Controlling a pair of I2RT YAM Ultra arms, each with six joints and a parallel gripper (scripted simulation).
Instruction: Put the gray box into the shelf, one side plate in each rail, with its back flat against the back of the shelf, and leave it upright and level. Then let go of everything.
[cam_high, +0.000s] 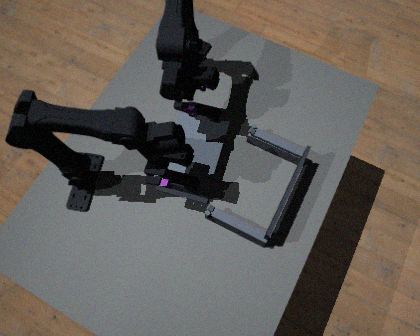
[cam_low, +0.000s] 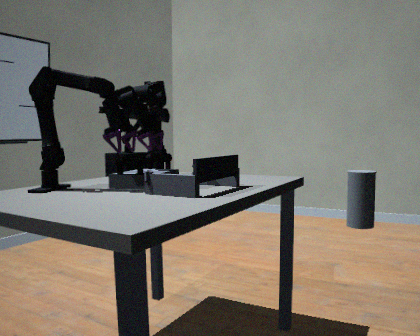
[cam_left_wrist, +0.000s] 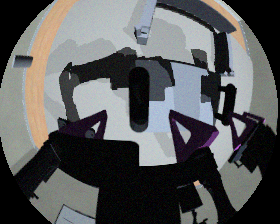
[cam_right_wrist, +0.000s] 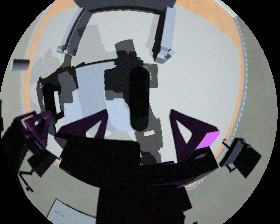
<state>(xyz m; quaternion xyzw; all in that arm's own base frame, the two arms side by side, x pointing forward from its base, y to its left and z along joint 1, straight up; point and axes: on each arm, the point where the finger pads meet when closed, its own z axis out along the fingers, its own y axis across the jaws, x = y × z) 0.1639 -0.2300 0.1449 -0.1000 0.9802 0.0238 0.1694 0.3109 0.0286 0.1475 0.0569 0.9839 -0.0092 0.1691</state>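
My right gripper is now 20 mm past the gray box, 120 mm to the right of it and 90 mm above it.
The gray box is 110 mm to the right of my left hand, 90 mm below it and 60 mm ahead of it.
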